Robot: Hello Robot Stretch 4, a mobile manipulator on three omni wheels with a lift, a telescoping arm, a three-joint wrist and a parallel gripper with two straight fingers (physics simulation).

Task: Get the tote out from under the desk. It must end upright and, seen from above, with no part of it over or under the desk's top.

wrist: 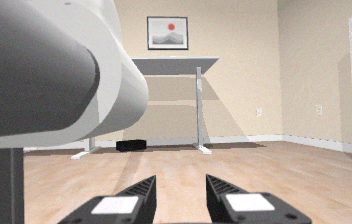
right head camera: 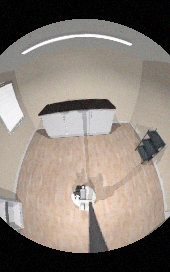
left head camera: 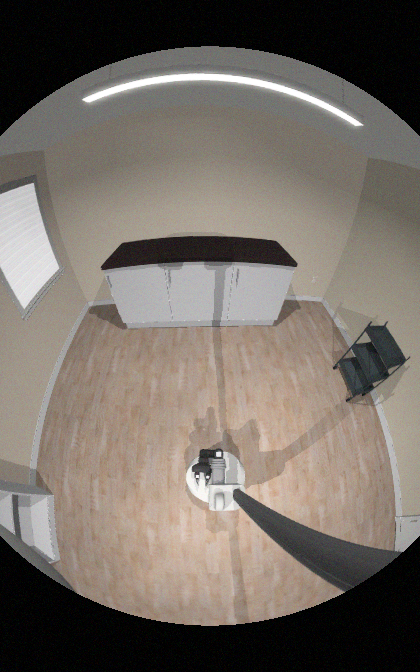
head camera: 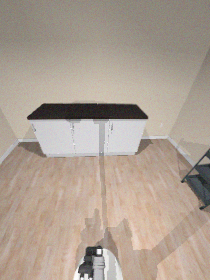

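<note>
A low black tote stands on the floor under the desk, between its two legs, in the wrist view. It looks upright, though it is small and dark at this distance. The desk has a grey top and pale legs with white feet, and stands against the far wall; my arm hides its left part. My gripper is open, with its two fingers apart and floor showing between them. It is far from the tote. In the left head view the gripper is folded over my base. The desk and tote do not show in the head views.
A white cabinet with a dark top stands against a wall. A dark shelf rack stands at the right. A white open shelf unit is at the lower left. A framed picture hangs above the desk.
</note>
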